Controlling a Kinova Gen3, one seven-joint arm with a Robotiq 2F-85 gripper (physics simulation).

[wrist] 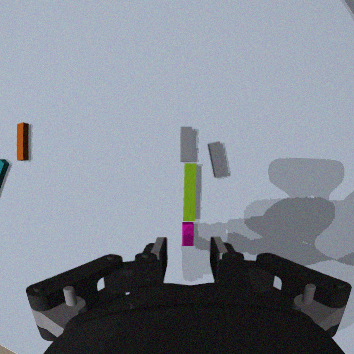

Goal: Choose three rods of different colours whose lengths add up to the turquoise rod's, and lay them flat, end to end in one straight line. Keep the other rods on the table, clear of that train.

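Frame: origin at the arm's base, x back, y left, z down, level; centimetres.
Where they show: gripper, fingertip midpoint: [188,249].
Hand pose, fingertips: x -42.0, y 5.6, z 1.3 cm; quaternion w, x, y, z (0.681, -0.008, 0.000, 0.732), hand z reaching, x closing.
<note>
After its pixels a point has its place.
A grey rod [188,144] @[x -34.1, y 6.4, z 4.7 cm], a lime green rod [190,192] @[x -38.2, y 6.2, z 4.7 cm] and a magenta rod [188,234] @[x -41.9, y 5.7, z 4.7 cm] lie end to end in the middle of the wrist view. The grey rod sits slightly to the left of the lime one, with at most a thin gap at each joint. My gripper [188,249] @[x -42.0, y 5.6, z 1.3 cm] is open and empty, its fingertips apart on either side of the line near the magenta rod's near end. The turquoise rod [2,171] @[x -34.6, y -14.7, z 5.1 cm] shows partly at the left edge, tilted. An orange rod [22,141] @[x -31.8, y -10.8, z 4.8 cm] lies near it.
A second grey rod [218,159] @[x -35.6, y 8.8, z 4.7 cm] lies slightly angled to the right of the line, apart from it. The orange and turquoise rods are far to the left. Shadows of the arm fall on the table at the right.
</note>
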